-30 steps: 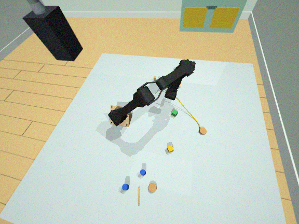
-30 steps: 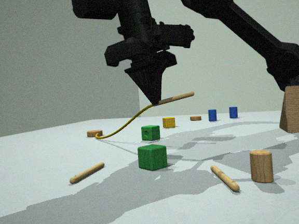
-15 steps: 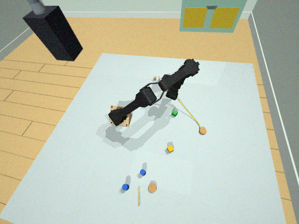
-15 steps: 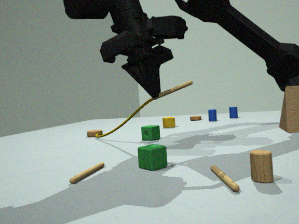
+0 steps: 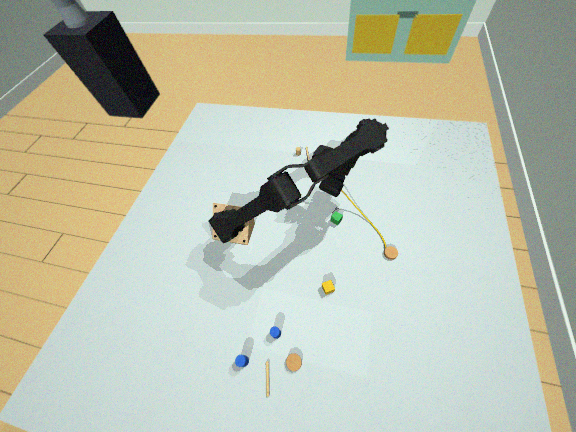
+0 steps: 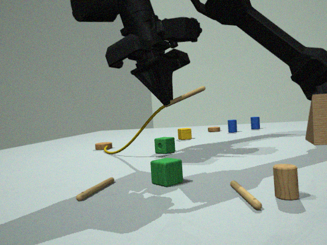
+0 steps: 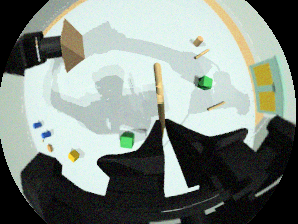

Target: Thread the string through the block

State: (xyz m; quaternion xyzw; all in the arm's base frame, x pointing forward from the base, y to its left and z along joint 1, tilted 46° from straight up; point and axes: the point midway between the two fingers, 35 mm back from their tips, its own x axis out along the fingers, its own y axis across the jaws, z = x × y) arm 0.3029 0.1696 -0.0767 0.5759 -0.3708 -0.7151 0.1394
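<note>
Now: the yellow cube 320 mm to the right of my gripper tip, 80 mm below it and 40 mm ahead of it. The rest, counted from my gripper tip: wooden cylinder (200 mm to the left, 150 mm behind, 80 mm below).
</note>
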